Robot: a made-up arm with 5 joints.
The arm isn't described. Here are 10 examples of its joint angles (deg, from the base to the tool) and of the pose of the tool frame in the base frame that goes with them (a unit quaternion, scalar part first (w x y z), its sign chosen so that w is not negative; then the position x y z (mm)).
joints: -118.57 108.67 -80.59 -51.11 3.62
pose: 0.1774 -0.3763 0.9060 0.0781 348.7 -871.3 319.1
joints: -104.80 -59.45 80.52 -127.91 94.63
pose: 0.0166 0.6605 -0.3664 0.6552 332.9 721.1 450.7
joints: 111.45 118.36 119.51 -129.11 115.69
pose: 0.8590 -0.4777 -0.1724 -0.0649 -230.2 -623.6 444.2
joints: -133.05 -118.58 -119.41 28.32 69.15
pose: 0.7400 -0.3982 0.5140 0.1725 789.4 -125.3 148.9
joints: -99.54 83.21 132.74 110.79 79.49
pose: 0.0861 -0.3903 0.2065 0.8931 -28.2 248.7 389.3
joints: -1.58 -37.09 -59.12 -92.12 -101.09
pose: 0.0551 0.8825 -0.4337 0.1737 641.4 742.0 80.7
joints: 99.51 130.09 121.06 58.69 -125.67
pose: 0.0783 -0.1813 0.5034 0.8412 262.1 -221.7 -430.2
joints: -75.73 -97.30 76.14 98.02 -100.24
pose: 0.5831 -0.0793 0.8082 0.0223 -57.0 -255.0 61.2
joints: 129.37 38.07 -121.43 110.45 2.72
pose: 0.4168 0.1047 -0.3304 0.8404 -96.4 345.9 99.8
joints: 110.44 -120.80 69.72 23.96 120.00
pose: 0.2608 -0.2236 0.7248 0.5972 489.8 199.0 -84.8
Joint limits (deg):
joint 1: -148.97..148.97
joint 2: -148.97..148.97
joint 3: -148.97..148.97
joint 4: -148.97..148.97
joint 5: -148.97..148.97
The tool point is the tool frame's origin. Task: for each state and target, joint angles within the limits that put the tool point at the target. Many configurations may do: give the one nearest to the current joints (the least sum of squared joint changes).
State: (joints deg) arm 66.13 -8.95 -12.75 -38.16 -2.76
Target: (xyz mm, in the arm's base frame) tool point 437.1 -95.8 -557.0
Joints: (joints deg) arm 52.48 -22.04 1.64 -17.54 -3.96
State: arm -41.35 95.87 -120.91 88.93 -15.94
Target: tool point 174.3 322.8 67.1
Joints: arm -0.86 56.16 -121.26 111.73 -20.92
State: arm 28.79 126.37 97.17 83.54 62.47
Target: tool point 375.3 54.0 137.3
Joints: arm 24.67 135.55 74.63 86.49 64.34
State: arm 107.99 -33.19 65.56 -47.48 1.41
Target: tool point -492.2 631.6 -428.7
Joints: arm 141.12 -38.58 58.21 -64.49 2.05
